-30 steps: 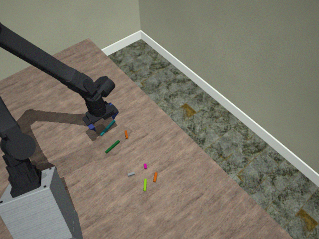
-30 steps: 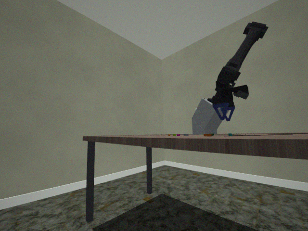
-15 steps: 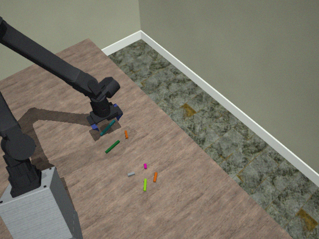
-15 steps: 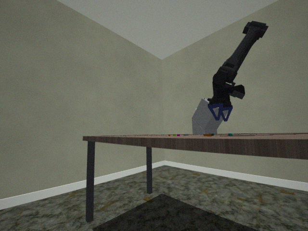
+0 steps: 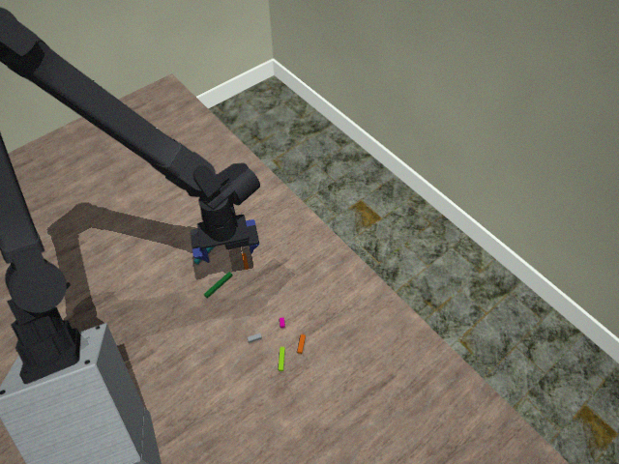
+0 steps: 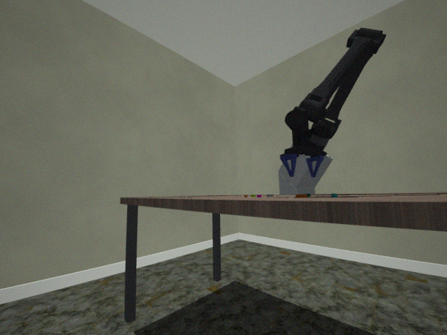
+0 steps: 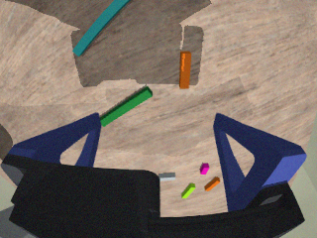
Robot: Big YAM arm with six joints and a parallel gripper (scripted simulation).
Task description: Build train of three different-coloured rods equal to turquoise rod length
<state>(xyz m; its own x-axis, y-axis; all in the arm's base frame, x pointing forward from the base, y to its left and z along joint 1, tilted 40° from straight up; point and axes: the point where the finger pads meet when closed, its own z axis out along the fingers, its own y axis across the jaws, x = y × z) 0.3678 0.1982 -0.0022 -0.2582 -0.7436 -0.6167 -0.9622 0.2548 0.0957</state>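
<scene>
The magenta rod lies 40 mm ahead of my hand, 180 mm to the right of it and 70 mm below it. The rest, counted from my hand: grey rod: 30 mm behind, 180 mm to the right, 70 mm below; turquoise rod: 30 mm behind, 90 mm to the left, 70 mm below; green rod: 50 mm behind, 20 mm to the right, 70 mm below.
</scene>
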